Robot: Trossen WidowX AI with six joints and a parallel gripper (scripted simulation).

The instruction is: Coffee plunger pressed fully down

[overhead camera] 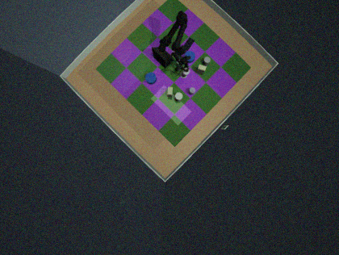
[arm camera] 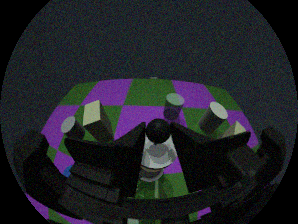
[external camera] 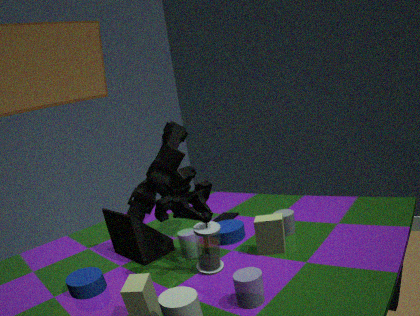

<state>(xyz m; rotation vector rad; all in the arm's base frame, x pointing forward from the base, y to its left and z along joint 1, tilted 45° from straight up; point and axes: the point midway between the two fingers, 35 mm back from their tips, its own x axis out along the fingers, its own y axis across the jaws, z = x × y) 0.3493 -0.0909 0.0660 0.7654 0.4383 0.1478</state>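
Right now my gripper tip is 8 cm above the coffee press, 3 cm past it and 2 cm to the right of it. The rest, counted from my gripper tip: white cylinder (23 cm to the right, 12 cm below, 10 cm ahead).
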